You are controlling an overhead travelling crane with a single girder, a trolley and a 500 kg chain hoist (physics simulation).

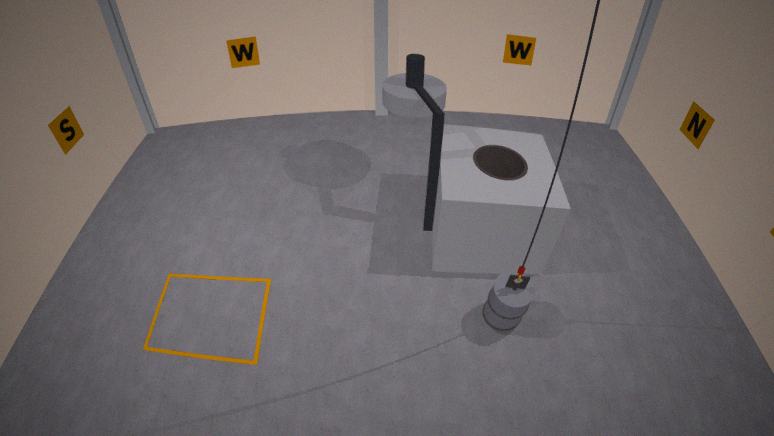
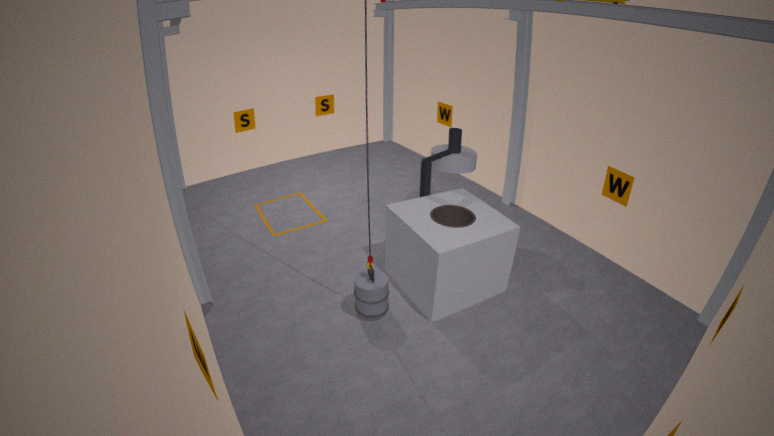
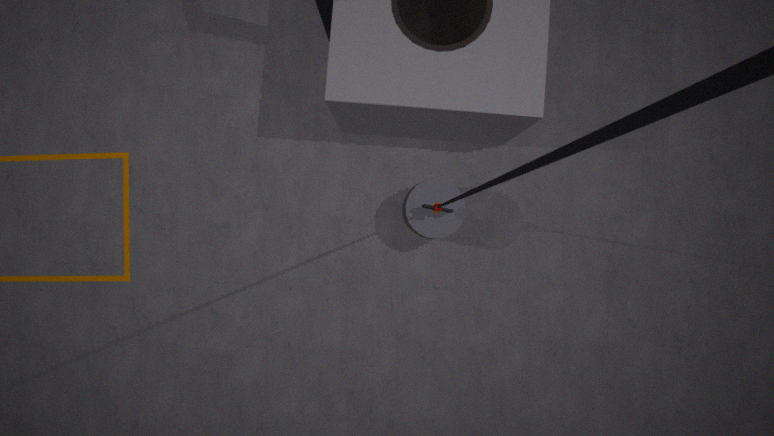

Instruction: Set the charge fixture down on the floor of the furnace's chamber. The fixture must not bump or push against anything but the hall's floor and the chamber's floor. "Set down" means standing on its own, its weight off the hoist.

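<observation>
The charge fixture (image 1: 504, 314) (image 2: 371, 297) (image 3: 433, 230), a grey drum with dark bands and a dark lug on top, hangs low over the hall floor from my hook (image 1: 519, 275) (image 2: 370, 265) (image 3: 437, 206). The hook is in the lug, and the chain runs up from it. The furnace (image 1: 490, 238) (image 2: 476, 276) (image 3: 433, 81) is a pale block on the west side of the fixture, apart from it. Its round mouth (image 1: 500, 162) (image 2: 452, 216) (image 3: 441, 21) is uncovered at the top. The fixture is lower than the mouth. The chamber's floor cannot be made out.
The furnace's round lid (image 1: 395, 100) (image 2: 465, 162) is held up south-west of the mouth by a dark swing arm (image 1: 434, 173) (image 2: 425, 178) (image 3: 324, 18). A yellow marked rectangle (image 1: 219, 278) (image 2: 265, 220) (image 3: 126, 216) lies on the floor to the south. Walls and steel columns surround the hall.
</observation>
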